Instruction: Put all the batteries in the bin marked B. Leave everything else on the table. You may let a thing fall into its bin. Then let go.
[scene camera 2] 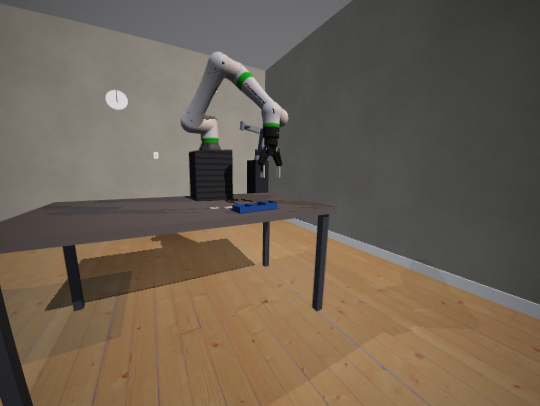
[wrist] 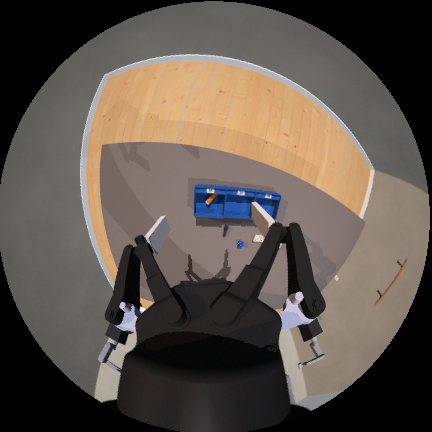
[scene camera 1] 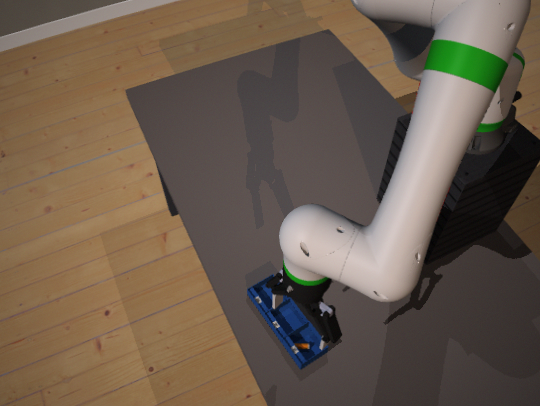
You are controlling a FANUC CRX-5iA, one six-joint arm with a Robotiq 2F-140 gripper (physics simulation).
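An orange battery lies inside bin B, the left end compartment of the blue bin row in the wrist view. My gripper is wide open with nothing between its fingers, high above the table by the bins. In the wrist view a small dark thing and a small blue thing lie on the table beside the row; both are too small to identify surely.
Bin A is in the middle of the row, and bin M at the other end is partly hidden by a finger. A white domino lies on the table near the blue thing. The robot's black pedestal stands at the table's back.
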